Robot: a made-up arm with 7 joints.
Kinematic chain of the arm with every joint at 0, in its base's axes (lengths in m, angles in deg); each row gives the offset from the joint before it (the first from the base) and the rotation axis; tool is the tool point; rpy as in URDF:
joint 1: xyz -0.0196 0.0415 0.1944 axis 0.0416 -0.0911 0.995
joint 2: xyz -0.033 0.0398 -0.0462 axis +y
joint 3: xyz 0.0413 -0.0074 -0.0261 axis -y
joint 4: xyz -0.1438 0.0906 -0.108 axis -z
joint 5: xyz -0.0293 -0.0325 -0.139 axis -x
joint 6: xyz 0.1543 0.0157 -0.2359 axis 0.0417 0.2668 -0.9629
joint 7: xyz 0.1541 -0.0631 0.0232 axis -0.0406 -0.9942 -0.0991
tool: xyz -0.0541 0.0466 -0.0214 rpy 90 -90 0
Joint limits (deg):
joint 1: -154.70..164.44
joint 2: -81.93..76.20
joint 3: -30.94..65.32
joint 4: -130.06..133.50
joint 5: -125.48..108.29
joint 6: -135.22..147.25
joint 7: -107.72..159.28
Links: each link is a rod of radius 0.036 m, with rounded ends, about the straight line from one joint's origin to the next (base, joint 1, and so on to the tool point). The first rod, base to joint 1, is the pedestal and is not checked.
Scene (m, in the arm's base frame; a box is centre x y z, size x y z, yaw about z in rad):
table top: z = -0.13
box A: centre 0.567 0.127 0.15 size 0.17 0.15 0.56 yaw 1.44
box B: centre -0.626 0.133 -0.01 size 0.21 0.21 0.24 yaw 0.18
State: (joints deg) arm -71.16 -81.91 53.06 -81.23 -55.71 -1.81 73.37
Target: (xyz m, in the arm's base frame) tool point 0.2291 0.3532 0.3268
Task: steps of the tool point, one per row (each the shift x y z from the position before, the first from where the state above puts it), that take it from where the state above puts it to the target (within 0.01 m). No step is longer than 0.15 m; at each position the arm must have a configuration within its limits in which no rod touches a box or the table.
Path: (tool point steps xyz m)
1: -0.0275 0.0172 -0.0741
2: -0.0410 0.0285 -0.0613
3: -0.0511 0.0362 -0.0449
4: -0.0572 0.0395 -0.0267
5: -0.0597 0.0378 -0.0094
6: -0.0591 0.0320 0.0048
7: 0.0721 0.0749 0.0451
8: 0.0386 0.0976 0.0630
9: -0.0050 0.1048 0.0763
10: -0.0503 0.0927 0.0836
11: -0.0869 0.0622 0.0838

